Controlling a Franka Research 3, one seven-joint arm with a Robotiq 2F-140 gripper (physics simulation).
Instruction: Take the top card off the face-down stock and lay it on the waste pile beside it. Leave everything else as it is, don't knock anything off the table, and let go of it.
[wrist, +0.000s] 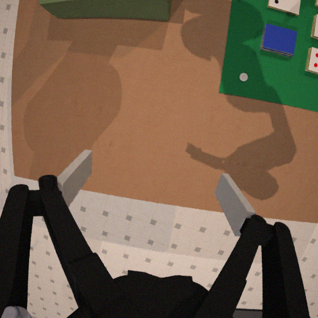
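The face-down stock (279, 39) is a small stack with a blue top, lying on the green mat (242, 55) at the upper right of the wrist view. A white face-up stack (285, 6) with a black mark lies just beyond it, and another white stack (313, 61) with red dots lies to its right, cut by the frame edge; I cannot tell which of them is the waste pile. My gripper (156, 172) is wide open with nothing between its fingers. It hangs over the near edge of the table, well to the lower left of the stock.
A small grey disc (243, 77) lies on the mat near its corner. A green box-like object (115, 10) stands at the top left of the brown table (155, 110). Another white stack (315, 26) shows at the right edge. Beyond the table's near edge is the speckled floor (150, 220).
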